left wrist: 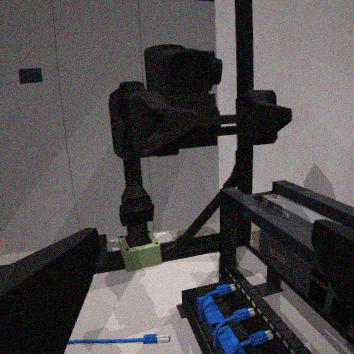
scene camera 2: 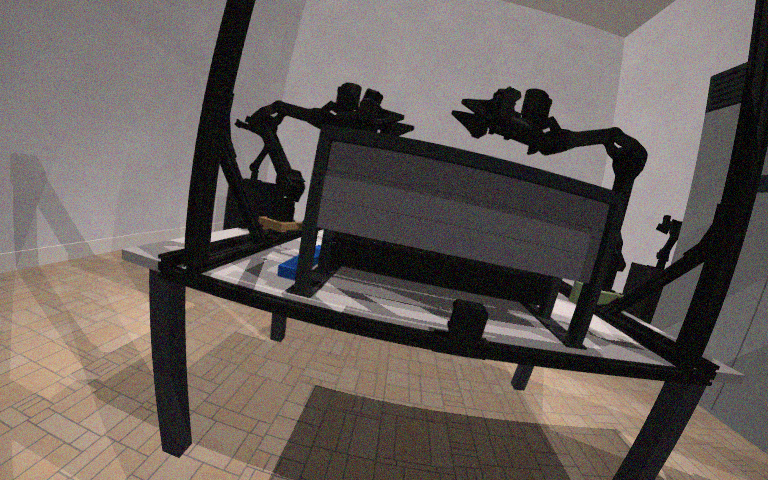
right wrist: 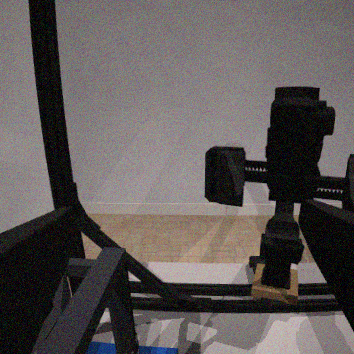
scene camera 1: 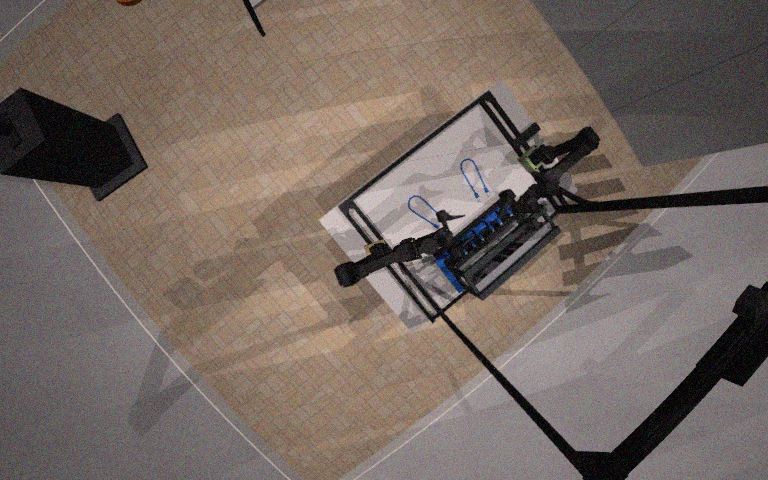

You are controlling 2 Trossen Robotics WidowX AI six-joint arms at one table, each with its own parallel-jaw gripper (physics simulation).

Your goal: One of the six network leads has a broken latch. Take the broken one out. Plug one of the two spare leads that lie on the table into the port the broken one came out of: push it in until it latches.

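Places are measured from the left arm's base along level axes (x ahead, y left, z up), in millimetres.
Where they show: left gripper, fingertip midpoint: [left wrist: 205, 235] [scene camera 2: 409, 123] [right wrist: 294, 206] [scene camera 1: 469, 226]; right gripper, fingertip midpoint: [left wrist: 247, 116] [scene camera 2: 456, 106] [right wrist: 188, 215] [scene camera 1: 505, 225]; left arm's base at its link origin: [scene camera 2: 281, 219] [right wrist: 275, 277] [scene camera 1: 377, 252]; right arm's base at its link origin: [left wrist: 137, 239] [scene camera 1: 535, 157].
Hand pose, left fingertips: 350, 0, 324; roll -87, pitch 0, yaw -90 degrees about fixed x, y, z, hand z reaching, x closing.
Observation:
Things, the pixels of their centre, and the offset from my left fingertips, as dx, dy, dz. "spot": a spot on its surface instead.
- spare lead's plug at the middle of its body: [left wrist: 155, 337] +292, +78, -364
- black port unit at a spot on its surface: [left wrist: 191, 295] spot: +363, +9, -323
- dark rack frame at the middle of its body: [left wrist: 308, 325] [scene camera 2: 453, 234] [scene camera 1: 494, 241] +183, -150, -239
Two blue spare leads [scene camera 1: 415, 196] [scene camera 1: 467, 160] lie looped on the white table; one spare lead's plug [left wrist: 150, 339] shows in the left wrist view. Blue network leads [scene camera 1: 481, 229] [left wrist: 243, 314] sit in a row at the black port unit [left wrist: 191, 295]. Which lead has the broken latch cannot be told. My left gripper [scene camera 1: 461, 229] [scene camera 2: 406, 122] [left wrist: 205, 235] is open and empty, raised near the left end of the row. My right gripper [scene camera 1: 512, 206] [scene camera 2: 458, 107] [right wrist: 188, 215] is open and empty, raised near the right end. The leads do not show in scene camera 2 or the right wrist view.
A dark rack frame [scene camera 2: 464, 148] [left wrist: 250, 204] stands behind the port unit and rises above the table. A blue tray [scene camera 1: 450, 274] [scene camera 2: 293, 267] [right wrist: 135, 349] lies beside the rack's left end. Black rails [scene camera 2: 339, 322] run along the table edges, with uprights at the corners.

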